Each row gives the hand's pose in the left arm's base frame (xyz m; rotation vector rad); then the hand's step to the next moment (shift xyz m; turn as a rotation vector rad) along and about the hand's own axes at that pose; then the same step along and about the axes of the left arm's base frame.
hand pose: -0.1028 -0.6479 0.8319 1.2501 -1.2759 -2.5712
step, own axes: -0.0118 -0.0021 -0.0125 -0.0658 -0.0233 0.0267
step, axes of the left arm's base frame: 0.0170 -0.0030 0.0019 0.0346 0.0553 0.0365
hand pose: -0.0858 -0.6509 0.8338 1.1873 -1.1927 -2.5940
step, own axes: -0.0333 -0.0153 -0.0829 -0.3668 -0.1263 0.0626
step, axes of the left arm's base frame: 0.0823 -0.0301 -0.0232 0.2489 0.2517 0.1706
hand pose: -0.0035 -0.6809 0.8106 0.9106 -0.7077 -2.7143
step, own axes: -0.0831 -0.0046 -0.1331 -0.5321 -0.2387 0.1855
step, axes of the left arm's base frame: 0.1468 -0.0196 -0.0521 0.3018 0.4491 0.2859
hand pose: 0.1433 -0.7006 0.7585 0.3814 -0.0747 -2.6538
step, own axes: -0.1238 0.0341 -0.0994 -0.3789 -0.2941 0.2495
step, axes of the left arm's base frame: 0.1487 0.0258 -0.0600 0.1286 0.4296 0.3021
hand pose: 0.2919 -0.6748 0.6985 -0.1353 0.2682 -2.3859
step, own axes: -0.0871 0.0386 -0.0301 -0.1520 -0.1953 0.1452
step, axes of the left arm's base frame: 0.0842 0.0359 -0.0401 0.0086 0.2209 0.1829
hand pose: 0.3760 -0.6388 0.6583 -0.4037 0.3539 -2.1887
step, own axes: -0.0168 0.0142 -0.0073 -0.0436 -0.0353 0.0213
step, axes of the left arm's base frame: 0.0168 0.0058 -0.0149 0.0089 0.0534 0.0260
